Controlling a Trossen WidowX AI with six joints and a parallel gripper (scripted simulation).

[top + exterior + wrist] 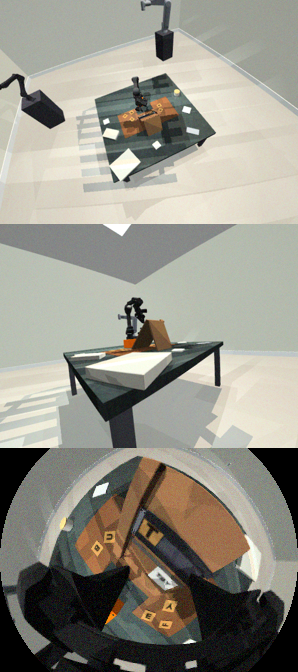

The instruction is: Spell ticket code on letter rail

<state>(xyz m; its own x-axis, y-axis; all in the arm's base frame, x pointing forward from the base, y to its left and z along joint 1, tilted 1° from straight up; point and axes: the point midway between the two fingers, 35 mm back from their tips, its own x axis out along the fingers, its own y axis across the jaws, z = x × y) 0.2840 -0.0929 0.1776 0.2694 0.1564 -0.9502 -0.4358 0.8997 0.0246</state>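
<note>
My gripper tip is now 20 mm past the yellow letter tile, 240 mm to the right of it and 240 mm above it. Round my gripper tip: flat white slab (100 mm behind, 490 mm to the right, 230 mm below); mat (90 mm behind, 50 mm to the left, 240 mm below); white ticket (30 mm behind, 40 mm to the right, 150 mm below).
</note>
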